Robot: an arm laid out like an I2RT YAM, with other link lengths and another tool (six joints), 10 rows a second.
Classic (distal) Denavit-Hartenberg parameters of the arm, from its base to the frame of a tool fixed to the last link. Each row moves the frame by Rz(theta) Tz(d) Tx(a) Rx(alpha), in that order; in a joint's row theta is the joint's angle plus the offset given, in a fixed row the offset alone. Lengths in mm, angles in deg.
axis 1: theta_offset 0, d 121.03, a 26, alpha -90
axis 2: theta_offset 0, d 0, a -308.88, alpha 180
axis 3: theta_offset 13.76, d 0, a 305.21, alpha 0
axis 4: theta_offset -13.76, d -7.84, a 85.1, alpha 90
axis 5: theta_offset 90, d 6.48, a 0, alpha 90
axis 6: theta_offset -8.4, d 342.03, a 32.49, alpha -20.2
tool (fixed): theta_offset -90, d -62.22, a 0, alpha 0
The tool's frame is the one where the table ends.
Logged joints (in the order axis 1, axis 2, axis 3, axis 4, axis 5, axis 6), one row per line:
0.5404 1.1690 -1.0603 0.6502 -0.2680 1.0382
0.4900 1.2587 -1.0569 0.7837 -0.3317 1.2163
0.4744 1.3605 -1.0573 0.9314 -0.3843 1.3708
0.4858 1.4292 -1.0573 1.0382 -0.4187 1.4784
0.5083 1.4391 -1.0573 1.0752 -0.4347 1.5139
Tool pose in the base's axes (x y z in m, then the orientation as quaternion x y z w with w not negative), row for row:
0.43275 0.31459 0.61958 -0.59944 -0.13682 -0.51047 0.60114
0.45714 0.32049 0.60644 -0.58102 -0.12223 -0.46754 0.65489
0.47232 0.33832 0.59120 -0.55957 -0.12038 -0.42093 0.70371
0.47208 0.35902 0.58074 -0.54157 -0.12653 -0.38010 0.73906
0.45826 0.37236 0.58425 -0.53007 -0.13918 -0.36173 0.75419
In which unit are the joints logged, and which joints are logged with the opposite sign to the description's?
The joints are logged in radians. Opposite sign: axis 3.
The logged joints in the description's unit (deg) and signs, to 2 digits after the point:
30.96 66.98 60.75 37.25 -15.36 59.48
28.07 72.12 60.56 44.90 -19.01 69.69
27.18 77.95 60.58 53.37 -22.02 78.54
27.83 81.89 60.58 59.48 -23.99 84.71
29.12 82.45 60.58 61.60 -24.91 86.74

